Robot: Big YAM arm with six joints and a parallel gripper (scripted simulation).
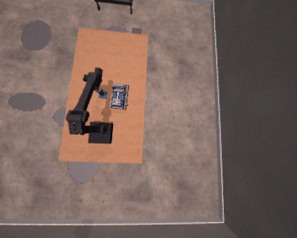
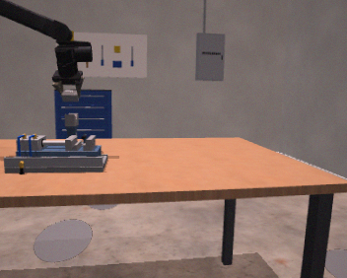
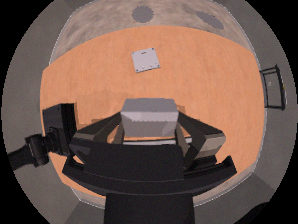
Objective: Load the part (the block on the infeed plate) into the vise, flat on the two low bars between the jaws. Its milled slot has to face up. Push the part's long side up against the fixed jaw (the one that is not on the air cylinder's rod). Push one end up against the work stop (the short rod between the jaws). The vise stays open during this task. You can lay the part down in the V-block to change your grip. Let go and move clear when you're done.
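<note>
The grey part lies 10 mm below my hand. From my hand the other things lie so: vise (200 mm to the right, 200 mm below, 20 mm ahead).
</note>
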